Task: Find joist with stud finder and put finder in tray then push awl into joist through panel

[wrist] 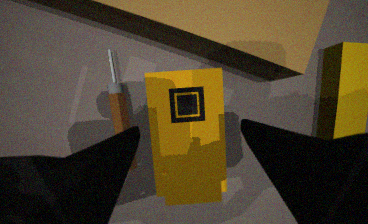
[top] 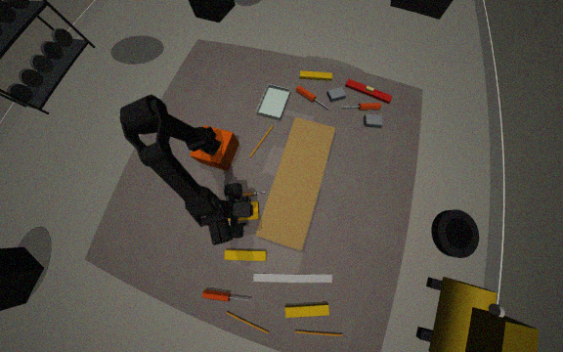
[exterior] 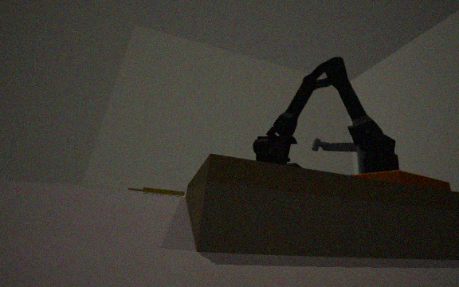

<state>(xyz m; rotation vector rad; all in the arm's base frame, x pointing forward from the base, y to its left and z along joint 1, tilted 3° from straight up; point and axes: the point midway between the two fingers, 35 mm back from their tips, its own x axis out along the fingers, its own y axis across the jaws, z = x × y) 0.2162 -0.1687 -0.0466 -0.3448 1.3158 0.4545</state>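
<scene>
My gripper tip is 80 mm to the right of the awl, 20 mm above it and 10 mm past it. Round my gripper tip: square indicator window (30 mm above, 20 mm ahead, 10 mm to the left); yellow stud finder (10 mm above); white strip (280 mm ahead, 150 mm to the right, 30 mm below).
</scene>
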